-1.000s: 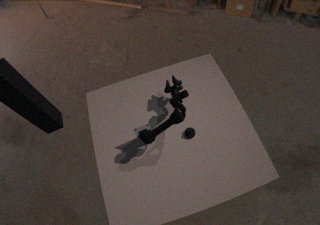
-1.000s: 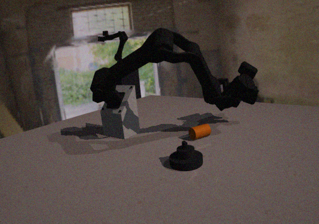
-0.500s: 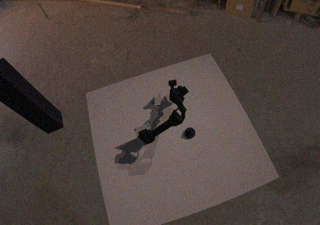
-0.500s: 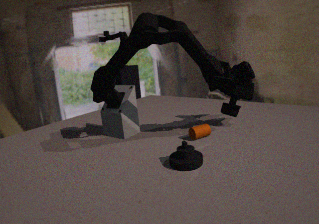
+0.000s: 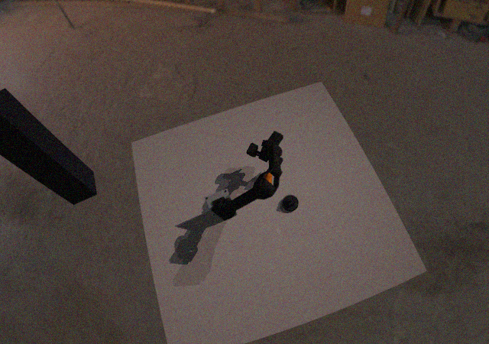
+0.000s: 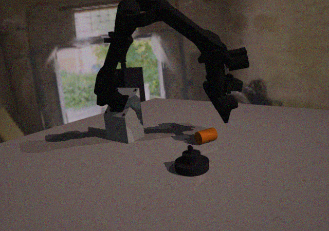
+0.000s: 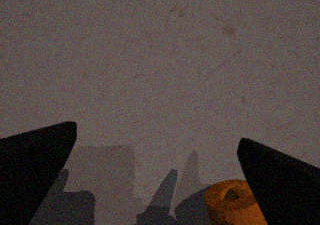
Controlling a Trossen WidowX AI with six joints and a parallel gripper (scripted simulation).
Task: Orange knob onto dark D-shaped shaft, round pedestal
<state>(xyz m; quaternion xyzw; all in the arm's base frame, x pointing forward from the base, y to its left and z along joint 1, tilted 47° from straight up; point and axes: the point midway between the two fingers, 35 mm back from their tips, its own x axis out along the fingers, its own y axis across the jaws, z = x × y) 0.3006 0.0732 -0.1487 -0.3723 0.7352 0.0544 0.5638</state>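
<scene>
The orange knob is 20 mm behind my gripper tip, 90 mm to the right of it and 40 mm below it. The rest, counted from my gripper tip: dark round pedestal (30 mm ahead, 270 mm to the right, 30 mm below).
</scene>
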